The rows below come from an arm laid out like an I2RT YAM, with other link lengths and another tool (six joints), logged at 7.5 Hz.
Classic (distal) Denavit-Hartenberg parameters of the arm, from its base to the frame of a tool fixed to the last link. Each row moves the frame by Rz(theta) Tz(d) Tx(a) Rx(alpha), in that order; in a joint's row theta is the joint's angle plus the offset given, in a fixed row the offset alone. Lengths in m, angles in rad.
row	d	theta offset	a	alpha
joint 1	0.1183	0.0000	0.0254	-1.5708
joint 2	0.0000	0.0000	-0.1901	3.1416
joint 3	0.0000	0.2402	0.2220	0.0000
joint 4	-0.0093	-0.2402	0.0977	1.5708
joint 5	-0.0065	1.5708	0.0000	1.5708
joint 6	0.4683	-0.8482	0.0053	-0.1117
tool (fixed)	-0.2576	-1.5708	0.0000	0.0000
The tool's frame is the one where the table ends.
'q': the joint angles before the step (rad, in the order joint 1, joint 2, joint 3, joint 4, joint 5, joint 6). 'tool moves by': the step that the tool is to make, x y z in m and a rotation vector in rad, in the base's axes. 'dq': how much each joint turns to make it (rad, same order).
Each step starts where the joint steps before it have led.
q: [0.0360 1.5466 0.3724 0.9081 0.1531 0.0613]
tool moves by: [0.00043 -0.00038 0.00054 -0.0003 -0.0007 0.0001]
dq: [-0.0016 -0.0003 0.0020 -0.0016 -0.0016 -0.0008]
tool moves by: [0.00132 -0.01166 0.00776 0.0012 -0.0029 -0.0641]
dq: [0.0070 -0.0382 0.0168 -0.0558 0.0684 0.0201]
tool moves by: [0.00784 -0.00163 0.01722 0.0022 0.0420 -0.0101]
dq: [0.0000 -0.1139 0.0930 -0.2503 0.0086 0.0068]
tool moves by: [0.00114 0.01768 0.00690 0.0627 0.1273 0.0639]
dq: [0.0029 -0.1036 0.1642 -0.4001 -0.0817 0.0416]
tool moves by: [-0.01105 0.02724 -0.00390 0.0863 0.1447 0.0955]
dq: [0.0045 -0.0259 0.1555 -0.3252 -0.1249 0.0363]
